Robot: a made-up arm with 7 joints. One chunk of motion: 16 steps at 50 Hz.
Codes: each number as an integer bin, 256 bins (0 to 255) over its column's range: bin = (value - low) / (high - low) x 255, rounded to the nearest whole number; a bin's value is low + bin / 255 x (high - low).
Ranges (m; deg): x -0.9..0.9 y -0.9..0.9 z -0.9..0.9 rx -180..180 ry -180..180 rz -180..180
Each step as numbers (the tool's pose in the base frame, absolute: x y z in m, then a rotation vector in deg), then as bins.
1 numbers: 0.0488 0.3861 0.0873 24.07 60.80 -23.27
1 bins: 134 182 140 145 171 111
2 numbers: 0.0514 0.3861 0.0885 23.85 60.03 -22.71
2 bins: 135 182 140 144 170 111
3 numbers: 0.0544 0.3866 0.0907 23.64 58.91 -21.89
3 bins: 135 182 140 144 169 112
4 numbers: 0.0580 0.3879 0.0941 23.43 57.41 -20.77
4 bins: 136 182 141 144 168 113
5 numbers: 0.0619 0.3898 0.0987 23.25 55.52 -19.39
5 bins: 136 183 141 144 167 114
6 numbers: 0.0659 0.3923 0.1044 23.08 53.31 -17.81
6 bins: 137 183 142 144 165 115
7 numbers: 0.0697 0.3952 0.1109 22.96 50.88 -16.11
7 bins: 137 183 143 144 164 116
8 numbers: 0.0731 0.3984 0.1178 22.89 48.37 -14.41
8 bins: 138 184 144 144 162 117
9 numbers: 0.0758 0.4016 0.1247 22.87 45.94 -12.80
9 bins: 138 184 145 144 160 118
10 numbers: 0.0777 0.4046 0.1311 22.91 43.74 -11.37
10 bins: 139 185 146 144 158 119
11 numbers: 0.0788 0.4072 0.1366 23.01 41.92 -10.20
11 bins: 139 185 147 144 157 120
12 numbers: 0.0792 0.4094 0.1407 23.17 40.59 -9.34
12 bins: 139 185 147 144 156 121
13 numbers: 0.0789 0.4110 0.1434 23.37 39.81 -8.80
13 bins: 139 186 148 144 156 121
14 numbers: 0.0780 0.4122 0.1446 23.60 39.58 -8.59
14 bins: 139 186 148 144 156 121
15 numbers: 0.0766 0.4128 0.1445 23.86 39.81 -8.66
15 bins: 138 186 148 144 156 121
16 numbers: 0.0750 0.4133 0.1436 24.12 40.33 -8.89
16 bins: 138 186 148 145 156 121
